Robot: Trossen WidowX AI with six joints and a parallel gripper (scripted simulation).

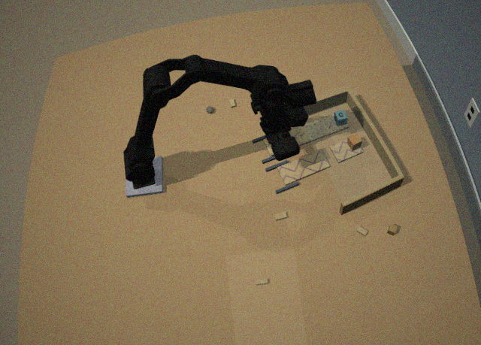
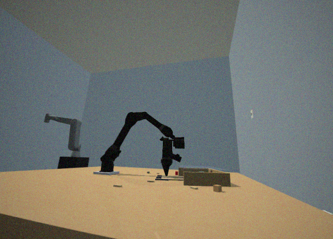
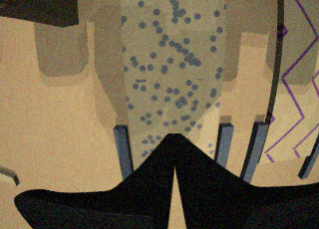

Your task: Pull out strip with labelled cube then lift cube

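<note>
Right now my gripper tip is 90 mm short of the speckled strip and 10 mm to the right of it. Also, from my gripper tip: red cylinder (50 mm ahead, 140 mm to the left, 10 mm above); then grey ball (150 mm behind, 170 mm to the left).
</note>
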